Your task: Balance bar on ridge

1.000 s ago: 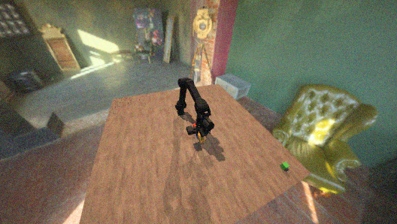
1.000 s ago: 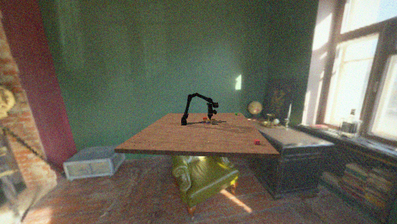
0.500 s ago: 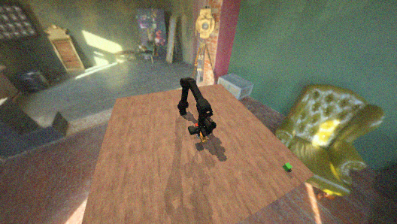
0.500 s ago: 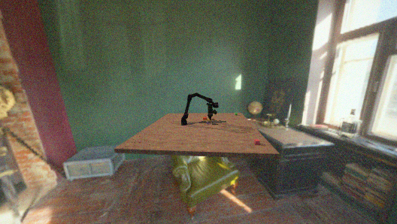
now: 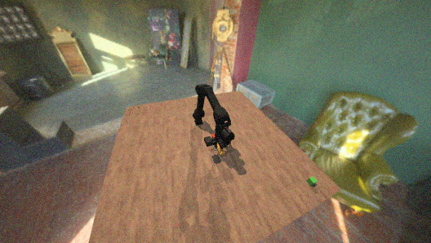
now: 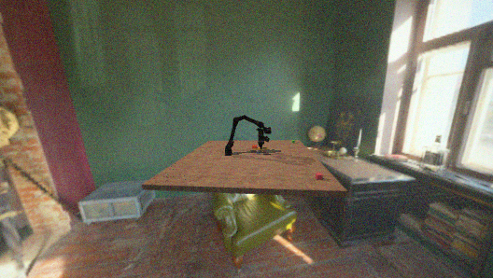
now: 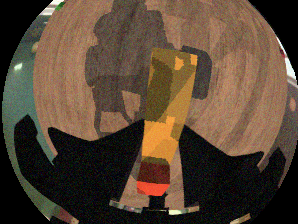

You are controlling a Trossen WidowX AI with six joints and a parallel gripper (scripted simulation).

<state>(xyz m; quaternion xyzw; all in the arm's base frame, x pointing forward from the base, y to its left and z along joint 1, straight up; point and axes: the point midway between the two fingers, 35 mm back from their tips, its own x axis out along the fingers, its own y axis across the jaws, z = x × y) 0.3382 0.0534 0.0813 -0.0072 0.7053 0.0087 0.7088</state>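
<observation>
Right now my gripper tip is 40 mm past the bar and 10 mm below it. From my gripper tip the other things lie so: small green cube 400 mm ahead, 450 mm to the left, 30 mm below; then small red cube 400 mm ahead, 550 mm to the right, 30 mm below.
</observation>
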